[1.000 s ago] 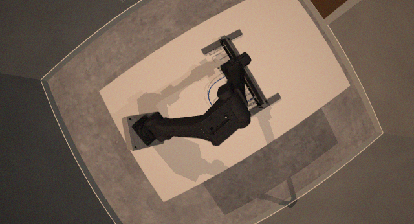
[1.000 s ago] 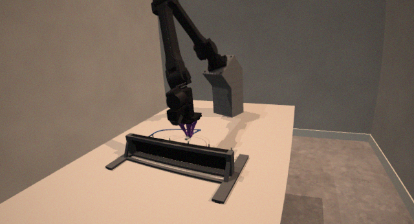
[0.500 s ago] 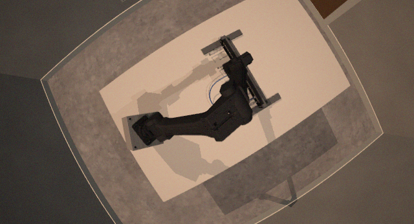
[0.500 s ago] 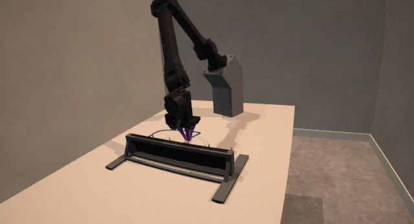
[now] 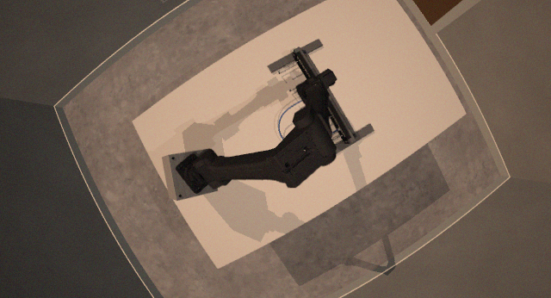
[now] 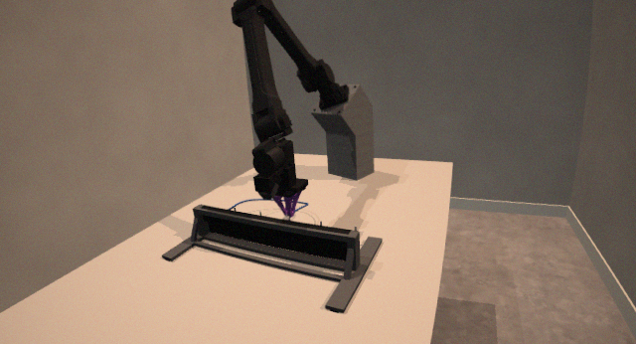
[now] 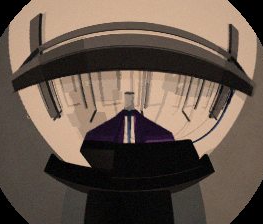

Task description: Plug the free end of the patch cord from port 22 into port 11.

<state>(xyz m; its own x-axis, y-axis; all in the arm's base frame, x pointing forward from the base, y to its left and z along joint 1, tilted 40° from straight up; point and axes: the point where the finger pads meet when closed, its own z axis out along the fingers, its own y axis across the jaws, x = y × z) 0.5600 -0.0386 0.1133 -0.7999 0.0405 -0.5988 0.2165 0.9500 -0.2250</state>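
Right now my hand is 20 mm short of the plug and 10 mm to the left of it.
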